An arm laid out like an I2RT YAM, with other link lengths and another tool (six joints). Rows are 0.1 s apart.
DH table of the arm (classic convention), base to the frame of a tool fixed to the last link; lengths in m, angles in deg. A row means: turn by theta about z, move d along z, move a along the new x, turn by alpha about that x. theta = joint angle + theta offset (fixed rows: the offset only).
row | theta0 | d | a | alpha
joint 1 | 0 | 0.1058 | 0.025 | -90
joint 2 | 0 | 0 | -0.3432 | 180
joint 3 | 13.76 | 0 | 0.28 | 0
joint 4 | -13.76 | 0.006 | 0.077 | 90
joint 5 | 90 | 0.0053 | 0 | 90
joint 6 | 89.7 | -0.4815 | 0.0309 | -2.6
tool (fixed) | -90 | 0.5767 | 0 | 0
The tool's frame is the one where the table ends.
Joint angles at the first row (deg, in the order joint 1, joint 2, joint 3, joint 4, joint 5, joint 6):
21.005, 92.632, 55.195, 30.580, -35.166, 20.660
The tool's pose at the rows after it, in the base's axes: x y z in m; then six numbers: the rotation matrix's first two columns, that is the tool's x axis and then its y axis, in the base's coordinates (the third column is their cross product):
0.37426 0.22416 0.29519 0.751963 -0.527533 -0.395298 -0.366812 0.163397 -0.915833
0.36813 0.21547 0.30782 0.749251 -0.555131 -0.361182 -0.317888 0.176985 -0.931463
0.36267 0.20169 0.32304 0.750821 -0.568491 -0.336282 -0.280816 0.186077 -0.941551
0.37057 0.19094 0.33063 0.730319 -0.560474 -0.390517 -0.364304 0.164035 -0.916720
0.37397 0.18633 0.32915 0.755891 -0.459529 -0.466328 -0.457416 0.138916 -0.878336
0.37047 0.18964 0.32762 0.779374 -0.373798 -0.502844 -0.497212 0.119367 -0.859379
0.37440 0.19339 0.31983 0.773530 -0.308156 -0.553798 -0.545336 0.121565 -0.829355
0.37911 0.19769 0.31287 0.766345 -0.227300 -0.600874 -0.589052 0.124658 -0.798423
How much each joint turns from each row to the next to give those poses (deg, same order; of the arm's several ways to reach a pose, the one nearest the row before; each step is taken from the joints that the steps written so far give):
0.000, -0.081, -0.348, 1.057, 2.020, -0.530
-0.525, -2.805, -0.966, 0.180, 1.679, -0.878
-1.579, -2.816, -0.181, -0.961, -0.436, -0.620
-2.284, 0.598, 4.469, -8.679, -3.417, 0.351
-1.937, 2.550, 2.825, -3.279, -9.130, 1.843
-0.002, 1.322, 0.525, 0.609, -5.634, 1.579
0.000, 2.462, -0.084, 3.248, -3.784, 3.603
0.086, 2.899, -0.175, 5.619, -4.220, 5.090

